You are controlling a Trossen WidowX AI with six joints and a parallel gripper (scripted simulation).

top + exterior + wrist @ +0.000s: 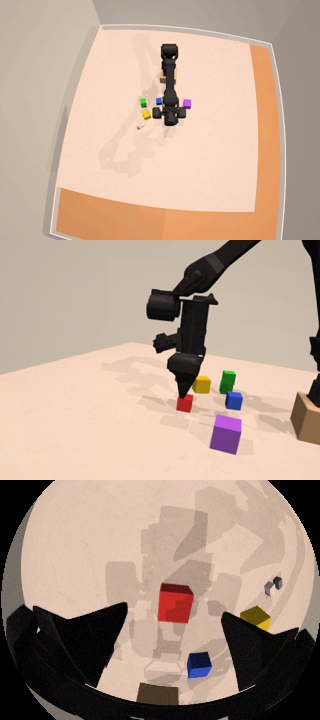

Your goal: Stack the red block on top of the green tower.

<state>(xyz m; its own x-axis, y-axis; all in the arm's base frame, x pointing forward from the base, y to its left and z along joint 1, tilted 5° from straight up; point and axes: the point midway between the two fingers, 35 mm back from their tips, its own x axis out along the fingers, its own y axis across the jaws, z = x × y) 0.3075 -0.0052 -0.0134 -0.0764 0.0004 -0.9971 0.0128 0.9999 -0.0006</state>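
The red block lies 3 cm below my gripper tip. Round my gripper tip: purple block 12 cm to the left, 10 cm behind, 2 cm below; then blue block 12 cm behind, 6 cm to the right, 3 cm below; then yellow block 13 cm to the right, 3 cm below, 3 cm behind.
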